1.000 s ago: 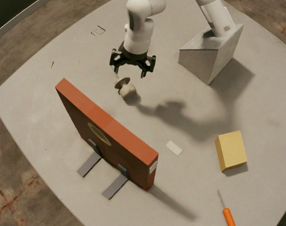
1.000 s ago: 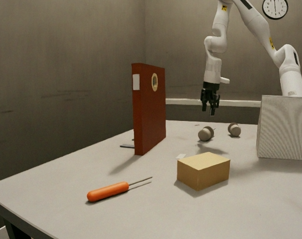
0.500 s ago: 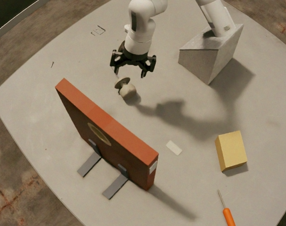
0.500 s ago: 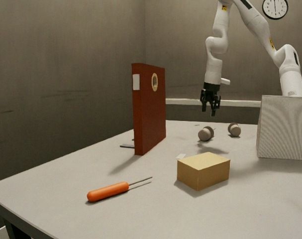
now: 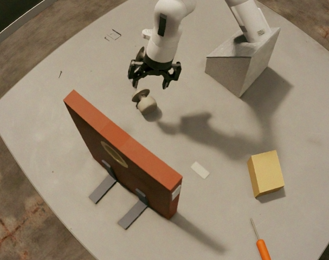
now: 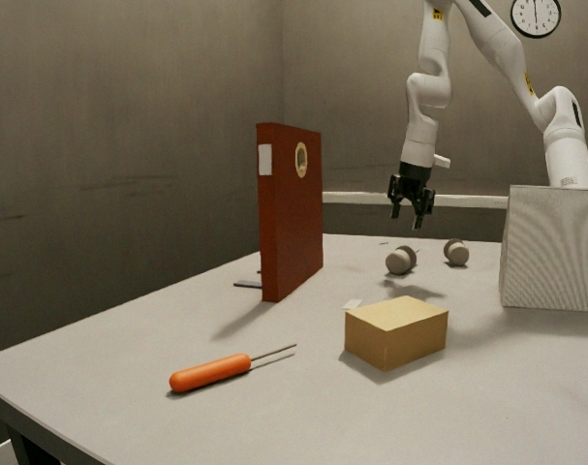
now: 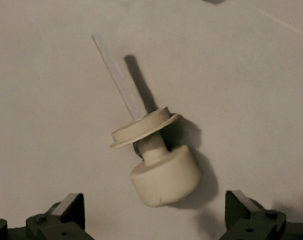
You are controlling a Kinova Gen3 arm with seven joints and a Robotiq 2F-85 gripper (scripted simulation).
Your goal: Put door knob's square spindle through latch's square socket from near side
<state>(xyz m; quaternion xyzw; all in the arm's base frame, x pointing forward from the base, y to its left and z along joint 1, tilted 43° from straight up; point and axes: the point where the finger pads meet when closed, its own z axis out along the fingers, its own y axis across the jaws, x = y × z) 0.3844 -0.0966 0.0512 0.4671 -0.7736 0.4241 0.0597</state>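
Right now my hand is 1 cm short of the door knob, 4 cm to the left of it and 10 cm above it. Round my hand: tan box 10 cm behind, 41 cm to the left, 10 cm below; orange screwdriver 6 cm ahead, 57 cm to the left, 12 cm below; white slip 3 cm ahead, 26 cm to the left, 13 cm below.
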